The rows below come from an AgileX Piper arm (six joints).
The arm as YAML. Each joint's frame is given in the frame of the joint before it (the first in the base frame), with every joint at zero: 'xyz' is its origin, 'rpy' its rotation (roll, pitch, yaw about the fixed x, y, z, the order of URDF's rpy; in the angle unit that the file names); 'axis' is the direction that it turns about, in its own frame. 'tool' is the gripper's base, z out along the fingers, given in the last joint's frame.
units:
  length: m
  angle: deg
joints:
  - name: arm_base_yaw
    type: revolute
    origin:
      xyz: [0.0, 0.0, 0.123]
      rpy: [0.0, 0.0, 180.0]
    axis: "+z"
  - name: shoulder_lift
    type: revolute
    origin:
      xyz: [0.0, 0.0, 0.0]
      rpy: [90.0, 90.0, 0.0]
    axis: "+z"
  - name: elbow
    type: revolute
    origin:
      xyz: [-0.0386, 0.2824, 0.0]
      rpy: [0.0, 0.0, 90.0]
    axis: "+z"
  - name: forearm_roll
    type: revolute
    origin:
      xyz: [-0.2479, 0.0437, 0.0]
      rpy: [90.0, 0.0, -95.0]
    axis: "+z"
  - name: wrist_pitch
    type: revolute
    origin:
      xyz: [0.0, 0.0, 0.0]
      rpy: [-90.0, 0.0, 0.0]
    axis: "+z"
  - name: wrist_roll
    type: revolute
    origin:
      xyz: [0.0, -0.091, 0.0]
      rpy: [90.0, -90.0, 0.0]
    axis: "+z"
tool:
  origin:
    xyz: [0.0, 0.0, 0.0]
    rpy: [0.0, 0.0, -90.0]
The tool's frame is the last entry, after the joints.
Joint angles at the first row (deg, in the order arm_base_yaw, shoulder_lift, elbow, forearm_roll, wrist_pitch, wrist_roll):
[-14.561, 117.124, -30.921, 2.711, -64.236, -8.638]
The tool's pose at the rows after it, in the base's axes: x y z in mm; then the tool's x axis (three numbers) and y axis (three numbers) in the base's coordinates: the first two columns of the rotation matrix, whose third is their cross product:
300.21, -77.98, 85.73, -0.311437, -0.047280, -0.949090, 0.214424, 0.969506, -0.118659
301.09, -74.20, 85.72, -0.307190, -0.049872, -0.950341, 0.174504, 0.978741, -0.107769
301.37, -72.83, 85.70, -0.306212, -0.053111, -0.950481, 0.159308, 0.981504, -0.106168
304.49, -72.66, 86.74, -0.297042, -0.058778, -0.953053, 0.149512, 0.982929, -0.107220
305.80, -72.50, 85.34, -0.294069, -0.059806, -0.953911, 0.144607, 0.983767, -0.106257
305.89, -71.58, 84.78, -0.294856, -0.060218, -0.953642, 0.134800, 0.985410, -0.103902
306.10, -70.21, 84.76, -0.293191, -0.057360, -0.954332, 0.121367, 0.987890, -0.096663
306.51, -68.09, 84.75, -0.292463, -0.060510, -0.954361, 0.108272, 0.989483, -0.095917
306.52, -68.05, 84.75, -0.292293, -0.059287, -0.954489, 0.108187, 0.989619, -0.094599
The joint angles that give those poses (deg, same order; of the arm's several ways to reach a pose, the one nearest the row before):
[-14.561, 117.124, -30.922, 0.000, -64.235, -7.126]
[-14.561, 117.122, -30.921, -2.714, -64.236, -6.036]
[-14.560, 117.125, -30.922, -3.687, -64.237, -5.784]
[-14.560, 117.246, -31.583, -4.352, -64.238, -5.683]
[-14.562, 117.742, -31.887, -4.686, -64.585, -5.581]
[-14.561, 117.842, -31.887, -5.320, -64.586, -5.347]
[-14.560, 117.841, -31.886, -6.284, -64.586, -4.756]
[-14.311, 117.840, -31.886, -6.839, -64.585, -4.621]
[-14.311, 117.840, -31.887, -6.869, -64.584, -4.537]

